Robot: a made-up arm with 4 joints.
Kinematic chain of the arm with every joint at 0, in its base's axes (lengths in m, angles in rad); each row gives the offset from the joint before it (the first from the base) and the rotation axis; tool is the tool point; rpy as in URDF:
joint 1: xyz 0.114 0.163 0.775 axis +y
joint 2: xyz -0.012 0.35 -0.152 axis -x
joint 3: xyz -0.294 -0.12 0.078 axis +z
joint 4: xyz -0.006 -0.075 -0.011 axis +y
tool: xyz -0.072 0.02 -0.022 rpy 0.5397 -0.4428 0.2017
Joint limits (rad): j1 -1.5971..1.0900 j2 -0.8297..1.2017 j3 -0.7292..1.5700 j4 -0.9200..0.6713
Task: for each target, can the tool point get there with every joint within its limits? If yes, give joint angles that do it. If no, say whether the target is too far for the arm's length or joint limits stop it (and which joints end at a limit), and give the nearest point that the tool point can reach.
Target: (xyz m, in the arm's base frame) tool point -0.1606 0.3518 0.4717
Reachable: yes | joints -0.5818 -0.0581 -0.1975 0.1868
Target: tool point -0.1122 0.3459 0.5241
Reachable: yes | joints -0.8076 0.4474 0.6398 0.1468
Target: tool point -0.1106 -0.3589 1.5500
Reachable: no: too far | nearest point -0.1213 0.3066 1.0568 | short by 0.828 m
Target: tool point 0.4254 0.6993 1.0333
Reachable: no: joint limits stop it (at a limit: joint 1, joint 2, joint 4) | nearest point 0.0558 0.5299 1.0300 | short by 0.407 m
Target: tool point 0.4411 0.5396 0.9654
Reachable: no: joint limits stop it (at a limit: joint 1, joint 3, joint 4) | nearest point 0.0559 0.5239 1.0279 | short by 0.391 m
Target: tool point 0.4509 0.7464 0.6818
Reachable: no: joint limits stop it (at a limit: joint 1, joint 2, joint 3, joint 4) | nearest point 0.3872 0.4129 0.5311 | short by 0.371 m
